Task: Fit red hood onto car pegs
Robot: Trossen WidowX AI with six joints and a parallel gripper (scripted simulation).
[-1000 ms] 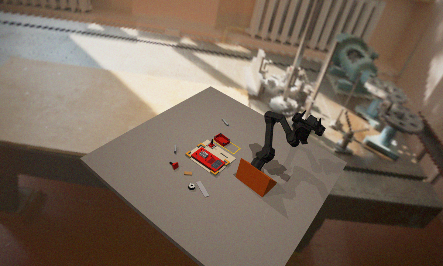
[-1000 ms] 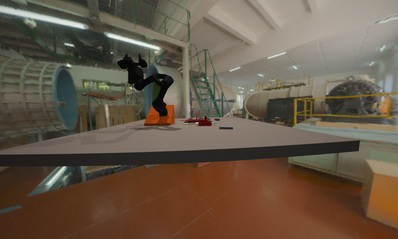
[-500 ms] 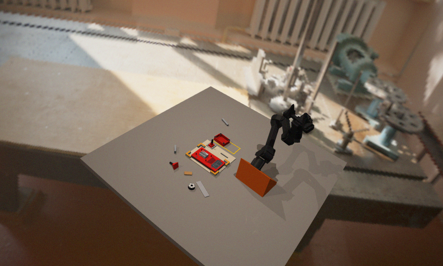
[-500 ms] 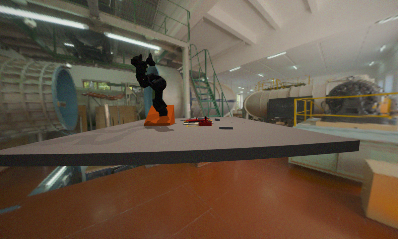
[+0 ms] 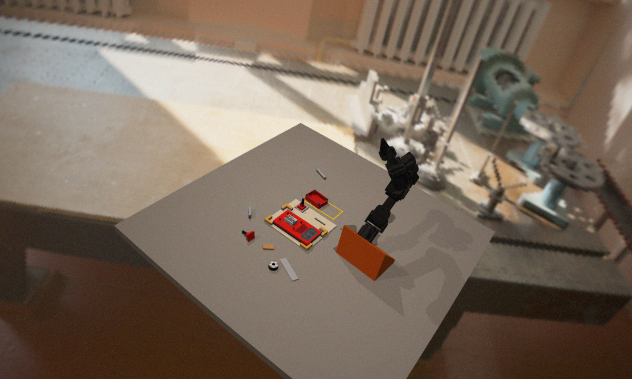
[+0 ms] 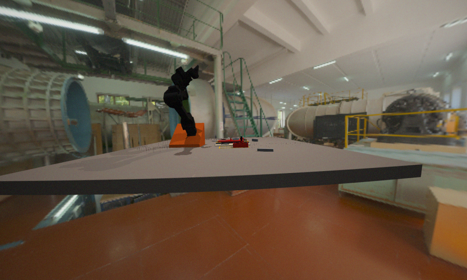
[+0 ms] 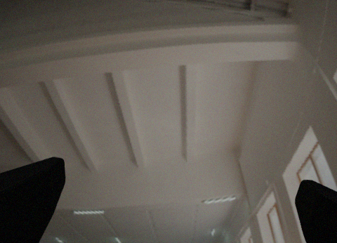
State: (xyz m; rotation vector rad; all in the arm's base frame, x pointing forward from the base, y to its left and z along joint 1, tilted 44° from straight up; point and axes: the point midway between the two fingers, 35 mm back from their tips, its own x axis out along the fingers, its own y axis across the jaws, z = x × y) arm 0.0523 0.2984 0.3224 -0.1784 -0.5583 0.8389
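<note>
Now: the red hood 30 cm ahead of my gripper tip, 13 cm to the right of it and 56 cm below it. From my gripper tip the other things lie so: jig 26 cm ahead, 7 cm to the left, 56 cm below; grey engine block 28 cm ahead, 10 cm to the left, 54 cm below.
</note>
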